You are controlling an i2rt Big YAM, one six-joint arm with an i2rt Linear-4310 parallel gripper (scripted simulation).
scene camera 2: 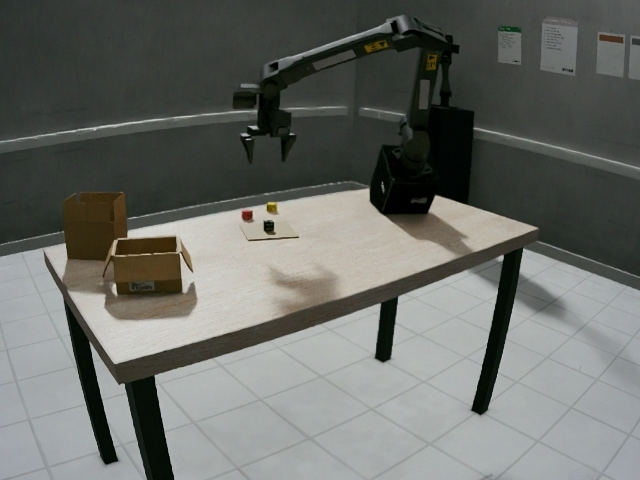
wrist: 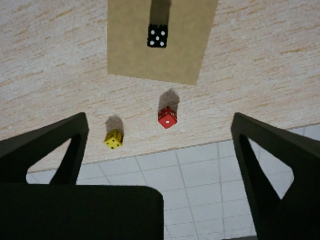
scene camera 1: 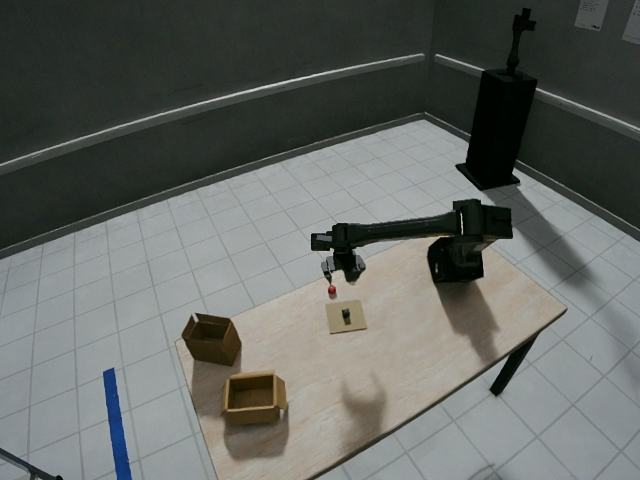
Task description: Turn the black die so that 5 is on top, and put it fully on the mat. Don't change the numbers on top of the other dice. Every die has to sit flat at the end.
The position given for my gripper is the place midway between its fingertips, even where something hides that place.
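There is my gripper (scene camera 2: pixel 267 162), and the wrist view shows me the same gripper (wrist: pixel 159 120). I can also see a tan mat (scene camera 1: pixel 356 321).
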